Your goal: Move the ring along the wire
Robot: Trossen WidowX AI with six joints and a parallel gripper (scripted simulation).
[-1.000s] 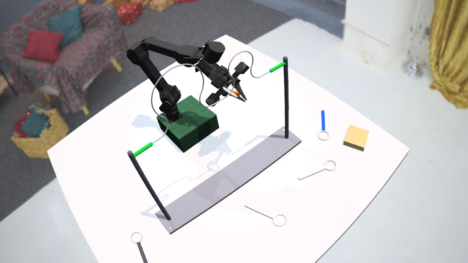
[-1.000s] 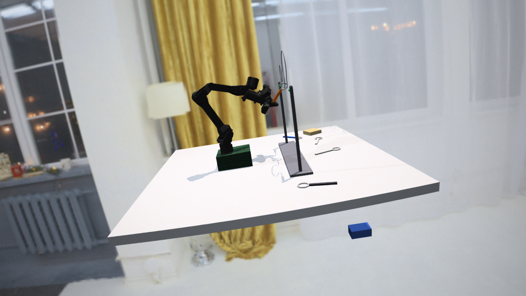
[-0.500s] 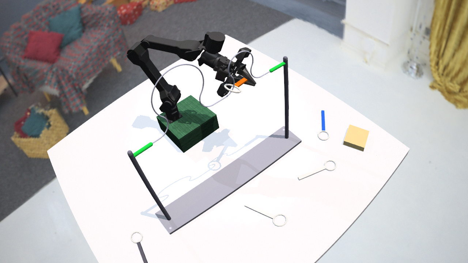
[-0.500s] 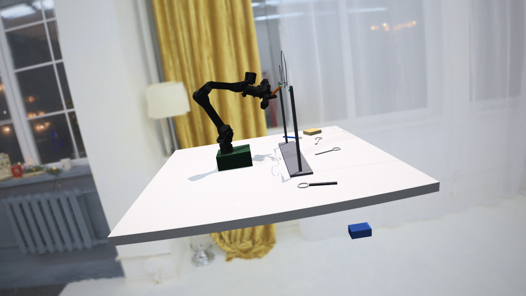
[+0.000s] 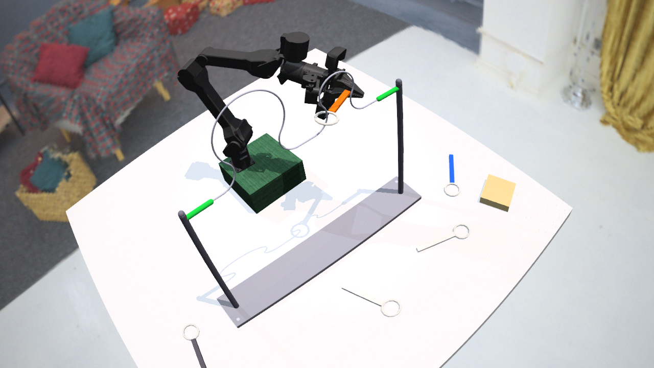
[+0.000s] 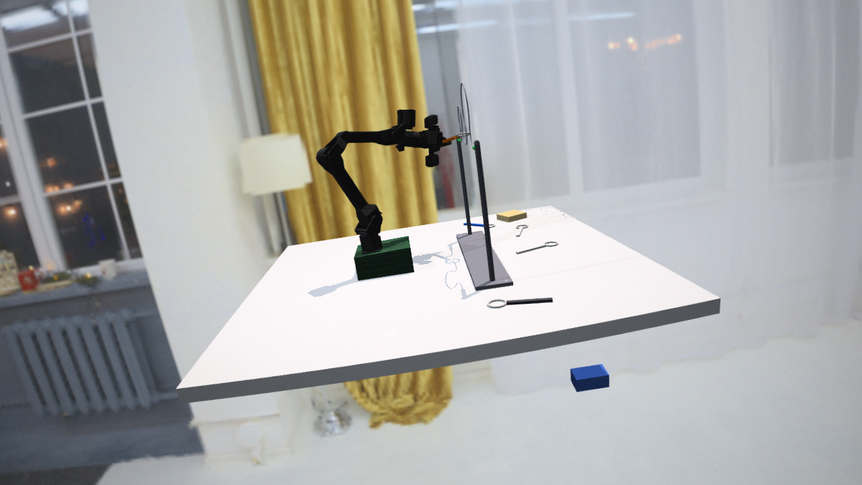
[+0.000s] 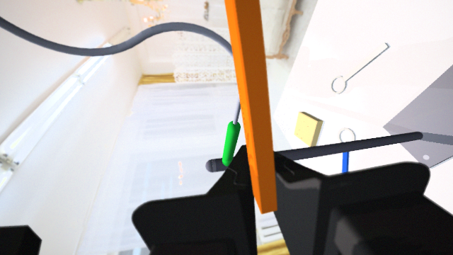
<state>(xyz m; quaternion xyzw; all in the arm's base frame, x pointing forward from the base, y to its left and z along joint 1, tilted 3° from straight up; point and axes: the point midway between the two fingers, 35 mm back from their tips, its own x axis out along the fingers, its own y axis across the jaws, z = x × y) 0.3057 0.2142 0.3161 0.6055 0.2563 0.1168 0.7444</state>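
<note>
The ring with orange handle lies 90 mm to the right of my gripper tip, 20 mm ahead of it and 20 mm above it. The rest, counted from my gripper tip: tan block: 380 mm below, 320 mm to the left, 240 mm ahead; ring with blue handle: 390 mm below, 250 mm to the left, 100 mm ahead.
</note>
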